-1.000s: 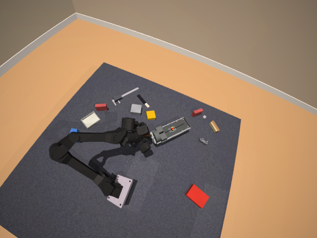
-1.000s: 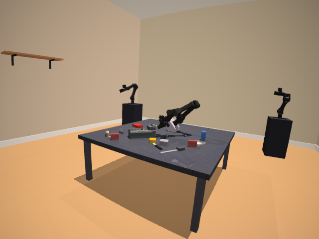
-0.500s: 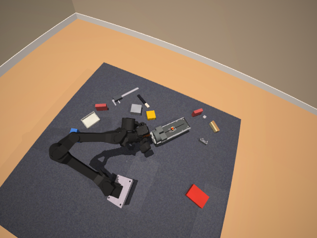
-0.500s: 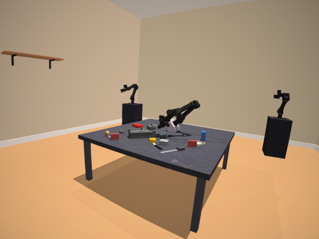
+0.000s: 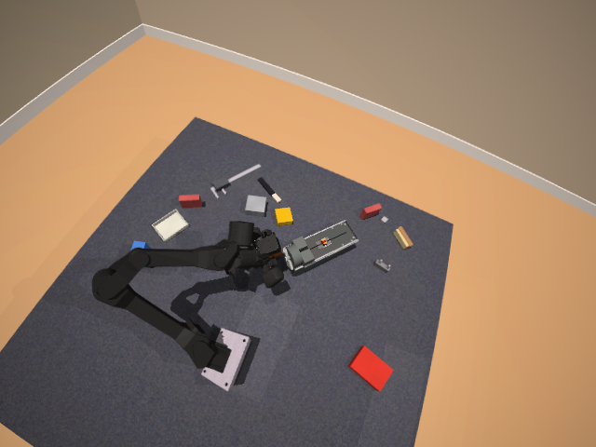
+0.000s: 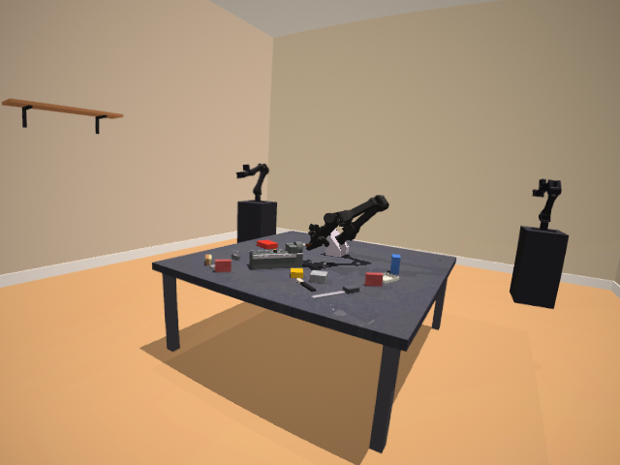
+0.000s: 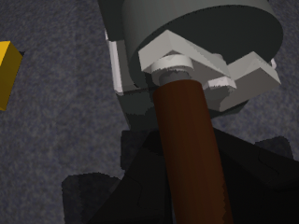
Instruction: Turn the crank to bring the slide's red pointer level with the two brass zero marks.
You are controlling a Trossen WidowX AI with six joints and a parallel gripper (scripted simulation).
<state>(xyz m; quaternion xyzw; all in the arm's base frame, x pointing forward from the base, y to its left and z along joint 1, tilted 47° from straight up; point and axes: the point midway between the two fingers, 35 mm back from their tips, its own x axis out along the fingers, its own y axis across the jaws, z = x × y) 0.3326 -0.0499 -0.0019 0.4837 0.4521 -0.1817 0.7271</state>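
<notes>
Now: gripper tip 3 cm below the brown crank handle, 1 cm to the right of it and 1 cm past it. Round my gripper tip: grey block: 19 cm ahead, 15 cm to the left, 7 cm below; yellow block: 19 cm ahead, 7 cm below, 4 cm to the left; red pointer: 13 cm to the right, 10 cm ahead.
</notes>
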